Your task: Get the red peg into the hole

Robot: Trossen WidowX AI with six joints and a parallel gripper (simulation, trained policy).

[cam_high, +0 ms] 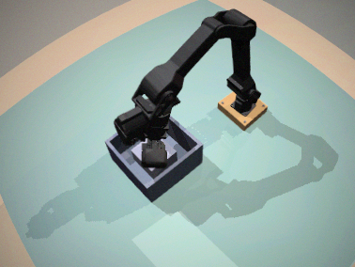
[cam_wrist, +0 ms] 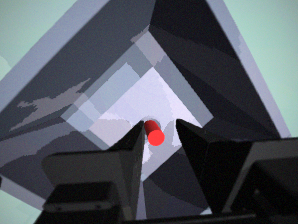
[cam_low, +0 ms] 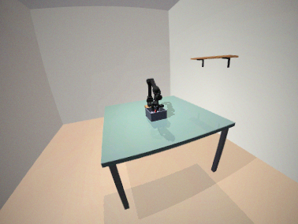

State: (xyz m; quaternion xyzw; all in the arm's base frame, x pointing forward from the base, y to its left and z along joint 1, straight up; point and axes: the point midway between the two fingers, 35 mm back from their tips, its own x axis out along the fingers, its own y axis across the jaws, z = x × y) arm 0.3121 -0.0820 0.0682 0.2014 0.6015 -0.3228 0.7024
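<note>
Now: the red peg 10 mm to the left of my gripper tip and 10 mm below it. From my gripper tip the other things lie so: grey box 40 mm below, 10 mm to the left; then pale plate 20 mm below, 10 mm to the left.
</note>
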